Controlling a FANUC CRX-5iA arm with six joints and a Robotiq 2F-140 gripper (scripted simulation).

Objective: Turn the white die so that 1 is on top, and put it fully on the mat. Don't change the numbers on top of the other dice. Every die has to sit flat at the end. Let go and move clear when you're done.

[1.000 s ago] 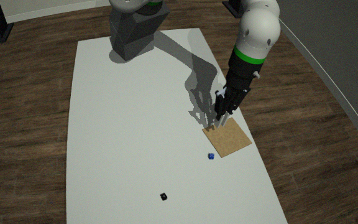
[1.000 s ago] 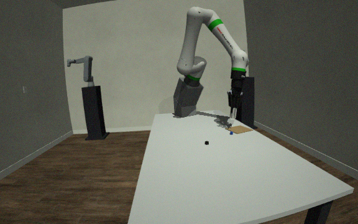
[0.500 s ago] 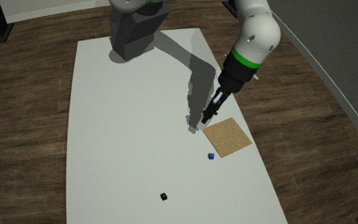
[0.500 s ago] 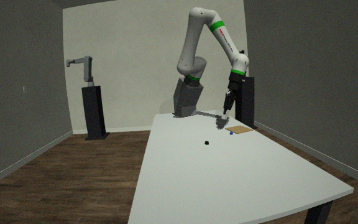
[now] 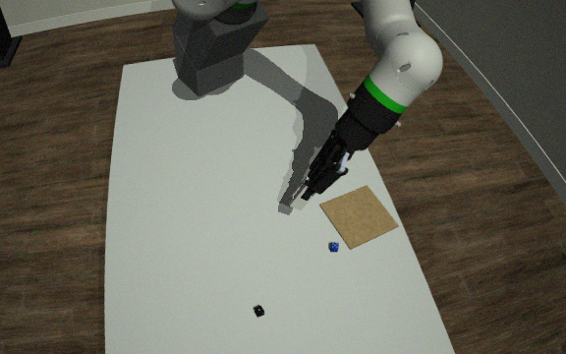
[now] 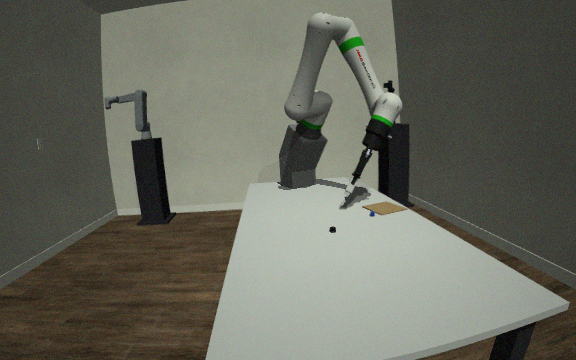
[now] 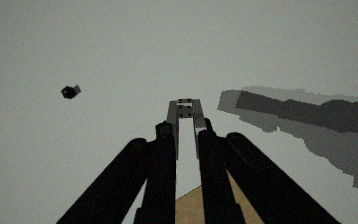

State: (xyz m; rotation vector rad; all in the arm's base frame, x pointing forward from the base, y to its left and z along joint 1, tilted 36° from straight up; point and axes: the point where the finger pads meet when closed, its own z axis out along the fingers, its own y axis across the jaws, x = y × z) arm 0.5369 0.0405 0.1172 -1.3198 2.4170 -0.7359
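Now: the brown mat 150 mm to the left of my hand, 110 mm below it and 10 mm ahead of it. Round my hand: white die: 20 mm to the right, 20 mm below; then blue die: 110 mm below, 80 mm ahead, 60 mm to the left; then black die: 190 mm ahead, 140 mm to the right, 110 mm below.
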